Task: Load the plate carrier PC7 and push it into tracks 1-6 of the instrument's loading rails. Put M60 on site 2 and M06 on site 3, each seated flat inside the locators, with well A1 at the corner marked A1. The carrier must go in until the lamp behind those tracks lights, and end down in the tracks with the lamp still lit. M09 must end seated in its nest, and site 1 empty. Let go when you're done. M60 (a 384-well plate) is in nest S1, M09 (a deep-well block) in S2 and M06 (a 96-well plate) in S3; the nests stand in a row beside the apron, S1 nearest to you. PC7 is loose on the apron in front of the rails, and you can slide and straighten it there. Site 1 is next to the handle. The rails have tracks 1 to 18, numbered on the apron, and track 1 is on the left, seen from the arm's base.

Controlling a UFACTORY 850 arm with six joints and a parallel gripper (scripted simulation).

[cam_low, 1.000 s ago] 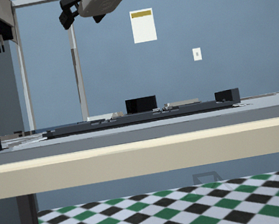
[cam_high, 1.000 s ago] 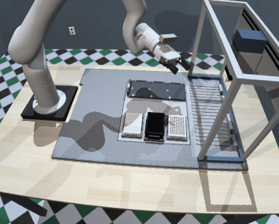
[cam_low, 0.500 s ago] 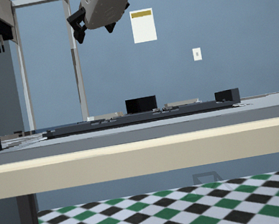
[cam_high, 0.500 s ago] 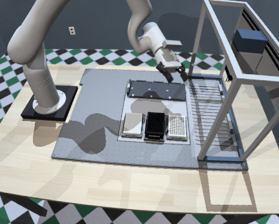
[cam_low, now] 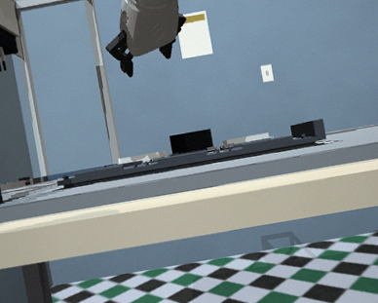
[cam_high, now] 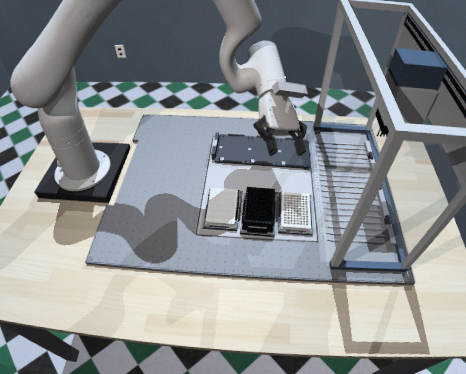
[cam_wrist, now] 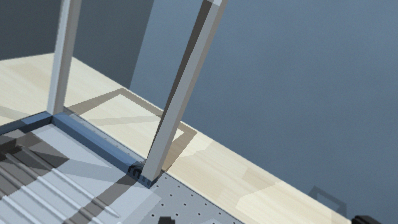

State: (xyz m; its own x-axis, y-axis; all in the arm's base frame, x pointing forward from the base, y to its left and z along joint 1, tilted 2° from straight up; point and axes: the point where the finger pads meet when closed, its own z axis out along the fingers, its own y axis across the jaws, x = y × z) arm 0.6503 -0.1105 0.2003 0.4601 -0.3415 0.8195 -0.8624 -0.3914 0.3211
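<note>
Right now my hand is 40 mm short of the plate, 50 mm to the left of it and 190 mm above it. Also, from my hand: carrier PC7 (50 mm behind, 210 mm to the left, 200 mm below); nest S3 (40 mm ahead, 50 mm to the right, 210 mm below); nest S1 (170 mm behind, 40 mm to the right, 210 mm below).
</note>
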